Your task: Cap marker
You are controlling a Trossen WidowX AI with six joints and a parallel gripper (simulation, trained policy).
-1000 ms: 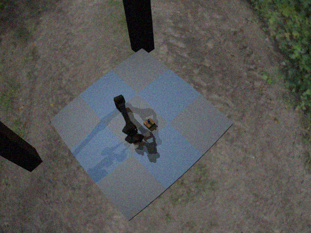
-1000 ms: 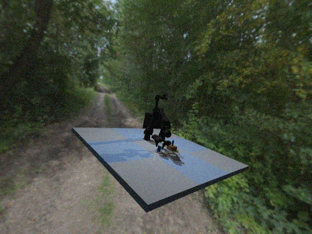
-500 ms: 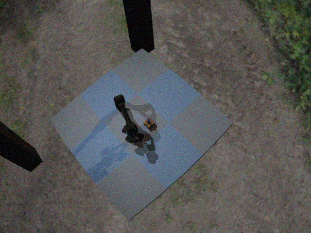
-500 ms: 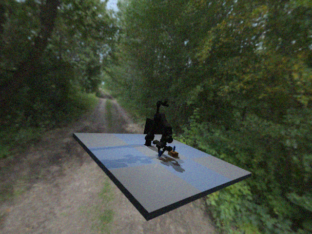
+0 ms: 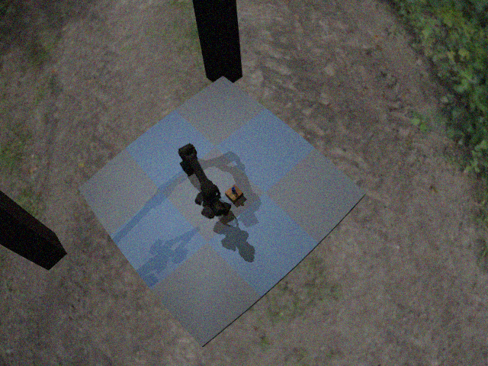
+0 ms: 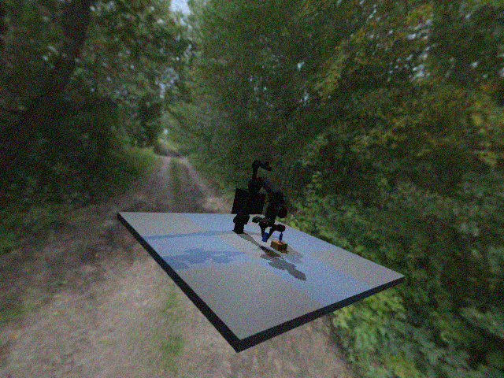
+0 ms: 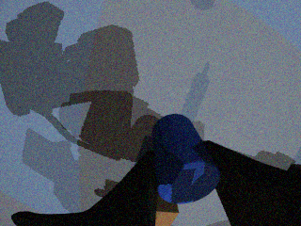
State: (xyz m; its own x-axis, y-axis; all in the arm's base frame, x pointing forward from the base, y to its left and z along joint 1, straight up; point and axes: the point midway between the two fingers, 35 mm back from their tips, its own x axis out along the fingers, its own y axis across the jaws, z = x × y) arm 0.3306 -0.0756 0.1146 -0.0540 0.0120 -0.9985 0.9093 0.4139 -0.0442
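My gripper tip is now 2 cm past the blue marker and 15 cm to the right of it. From my gripper tip the other things lie so: holder block (2 cm behind, 15 cm to the left, 6 cm below); then blue cap (1 cm above).
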